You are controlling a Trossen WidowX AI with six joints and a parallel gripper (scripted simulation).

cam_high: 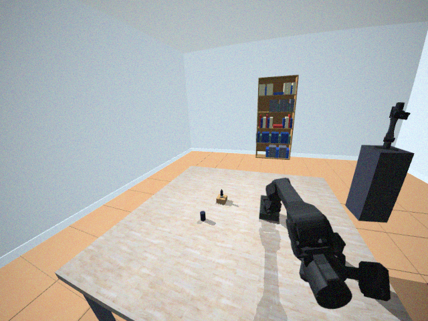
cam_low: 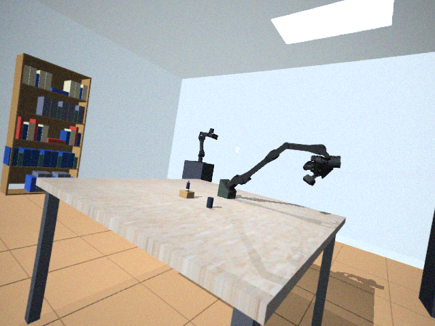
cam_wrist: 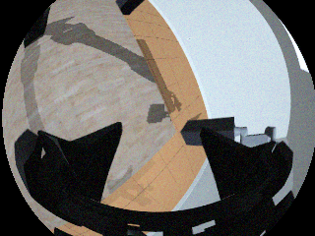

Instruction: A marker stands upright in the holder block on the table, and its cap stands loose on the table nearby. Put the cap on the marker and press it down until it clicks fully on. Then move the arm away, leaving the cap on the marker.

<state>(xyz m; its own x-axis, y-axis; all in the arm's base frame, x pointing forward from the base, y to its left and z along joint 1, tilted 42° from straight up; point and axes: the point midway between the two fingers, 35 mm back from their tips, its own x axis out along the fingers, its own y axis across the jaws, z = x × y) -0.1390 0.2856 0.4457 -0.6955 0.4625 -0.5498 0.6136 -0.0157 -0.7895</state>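
My gripper tip is 53 cm short of the marker cap, 43 cm to the left of it and 18 cm above it.
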